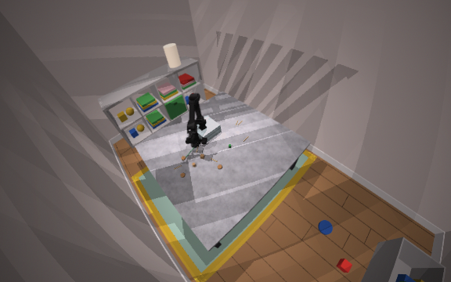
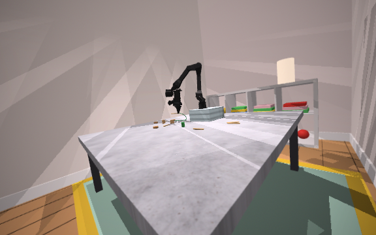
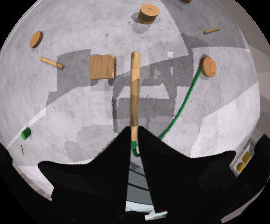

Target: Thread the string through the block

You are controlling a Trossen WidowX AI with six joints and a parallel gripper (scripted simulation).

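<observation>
Right now the wooden block is 70 mm ahead of my gripper tip, 60 mm below it and 10 mm to the right of it. From my gripper tip the other things lie so: green piece 250 mm to the left, 150 mm ahead, 60 mm below.
</observation>
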